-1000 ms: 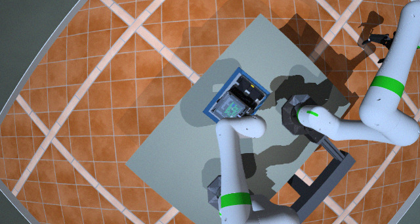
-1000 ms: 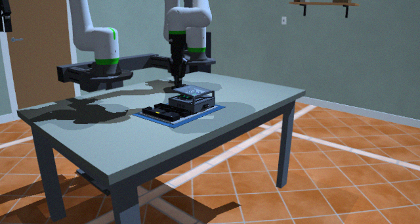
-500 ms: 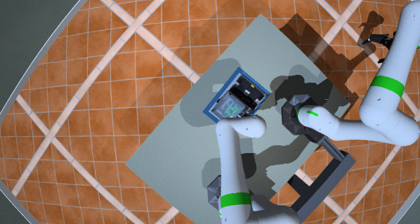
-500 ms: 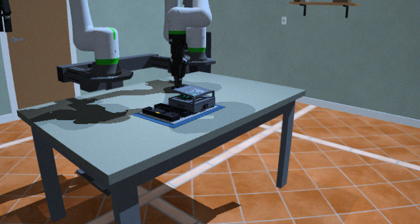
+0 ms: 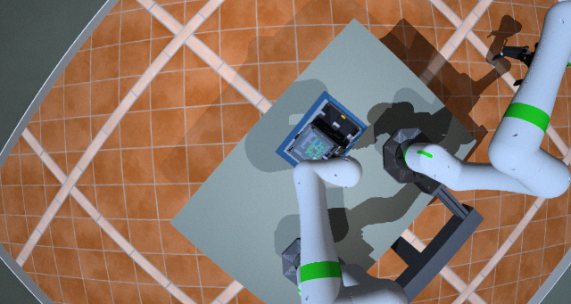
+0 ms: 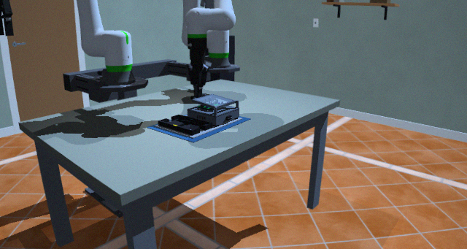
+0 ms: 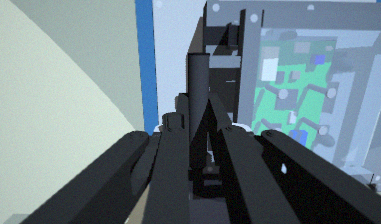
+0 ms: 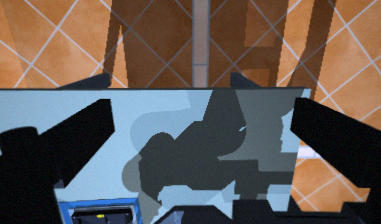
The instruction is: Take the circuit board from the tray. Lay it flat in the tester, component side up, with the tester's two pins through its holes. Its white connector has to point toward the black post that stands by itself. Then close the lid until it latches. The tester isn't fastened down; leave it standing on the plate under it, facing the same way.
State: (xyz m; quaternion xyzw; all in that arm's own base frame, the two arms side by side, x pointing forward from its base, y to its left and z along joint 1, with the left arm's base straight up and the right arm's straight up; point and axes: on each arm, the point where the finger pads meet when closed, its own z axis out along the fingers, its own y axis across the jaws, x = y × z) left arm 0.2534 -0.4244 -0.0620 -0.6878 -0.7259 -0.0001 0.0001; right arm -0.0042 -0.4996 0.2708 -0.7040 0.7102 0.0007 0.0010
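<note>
My left gripper is now 90 mm short of the clear lid, 30 mm above it and 10 mm to the right of it. Also, from my left hand: green circuit board 80 mm ahead, 50 mm below, 10 mm to the left; then black tray 160 mm to the right, 100 mm below, 80 mm ahead.
</note>
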